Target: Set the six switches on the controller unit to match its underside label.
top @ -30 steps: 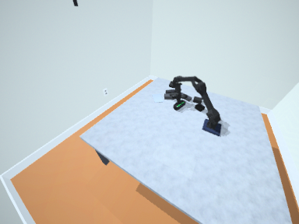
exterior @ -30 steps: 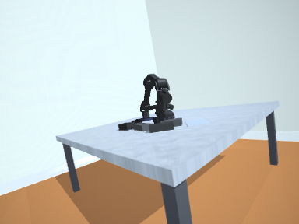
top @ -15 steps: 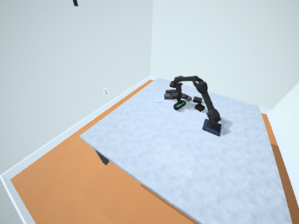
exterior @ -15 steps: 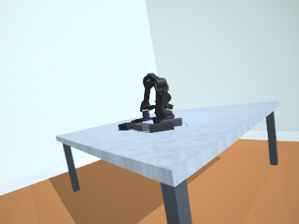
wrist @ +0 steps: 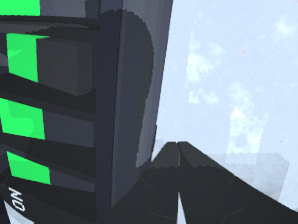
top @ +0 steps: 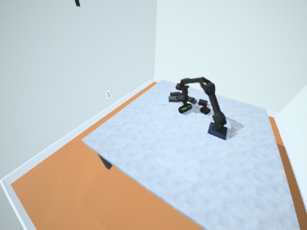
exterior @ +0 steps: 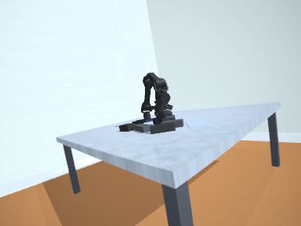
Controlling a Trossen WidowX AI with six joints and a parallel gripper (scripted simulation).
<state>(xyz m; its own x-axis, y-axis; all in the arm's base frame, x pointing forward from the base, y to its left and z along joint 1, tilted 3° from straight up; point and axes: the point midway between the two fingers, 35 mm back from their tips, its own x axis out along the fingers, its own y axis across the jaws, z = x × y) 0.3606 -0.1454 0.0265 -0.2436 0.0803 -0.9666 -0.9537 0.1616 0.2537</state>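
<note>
Right now the block is 15 cm ahead of my gripper tip, 3 cm to the right of it and 1 cm above it. Round my gripper tip: bar: 1 cm ahead, 14 cm to the right; white sheet: 25 cm ahead, 6 cm to the left, 1 cm below.
</note>
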